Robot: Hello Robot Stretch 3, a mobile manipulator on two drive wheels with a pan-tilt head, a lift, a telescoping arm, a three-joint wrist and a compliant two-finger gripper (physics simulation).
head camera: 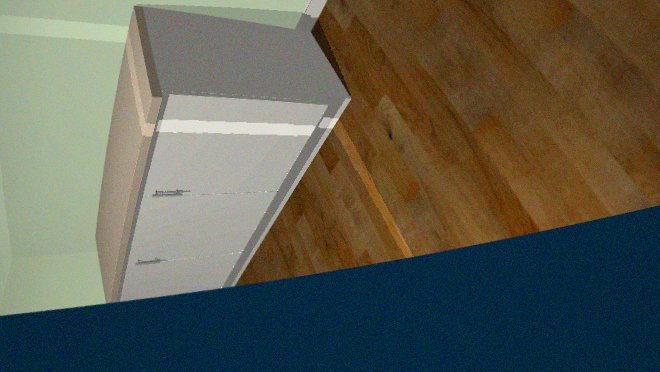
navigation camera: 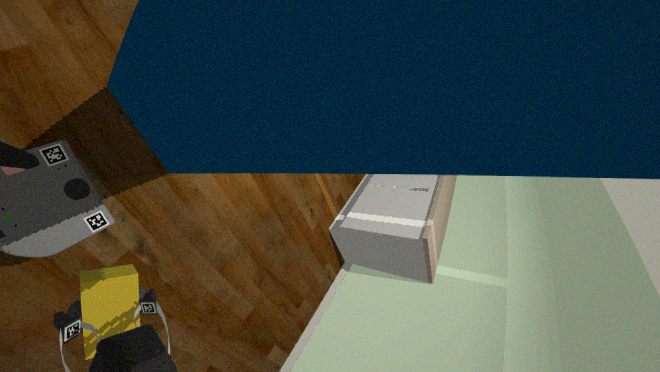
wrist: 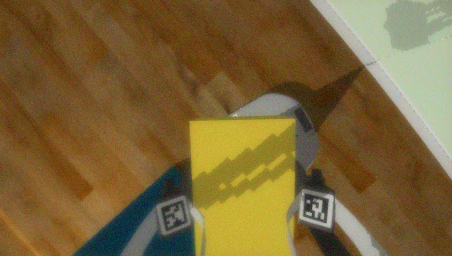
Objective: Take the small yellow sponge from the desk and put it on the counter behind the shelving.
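Pixels of known places: gripper, fingertip midpoint: (navigation camera: 108,301); robot's base, link origin: (navigation camera: 77,187).
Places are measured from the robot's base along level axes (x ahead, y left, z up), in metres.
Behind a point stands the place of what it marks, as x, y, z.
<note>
The yellow sponge (navigation camera: 110,290) {-0.006, -0.100, 0.888} (wrist: 242,150) is a block held between the two fingers of my gripper (navigation camera: 109,311) {-0.021, -0.129, 0.845} (wrist: 241,179) {-0.021, -0.129, 0.845}, one finger on each side. The gripper is shut on it and holds it above the wooden floor, with the block sticking out past the fingertips. A white cabinet with handles and a beige top (head camera: 215,160) {1.671, -0.989, 0.561} (navigation camera: 395,205) {1.649, -0.993, 0.556} stands against the wall, well apart from the gripper. I cannot tell whether it is the counter. The desk and the shelving cannot be made out for certain.
A large dark blue surface (head camera: 350,330) {0.340, -0.049, 1.089} (navigation camera: 375,85) {0.324, 0.037, 1.124} (wrist: 135,220) hides much of the head and navigation views. My grey base (navigation camera: 45,195) {-0.081, 0.020, 0.160} (wrist: 270,103) is on the wooden floor (head camera: 475,125) {0.817, -0.623, 0.000}. A light green wall (head camera: 50,150) {2.348, -1.464, 1.214} (navigation camera: 400,325) {1.008, -1.714, 0.758} runs beside the cabinet.
</note>
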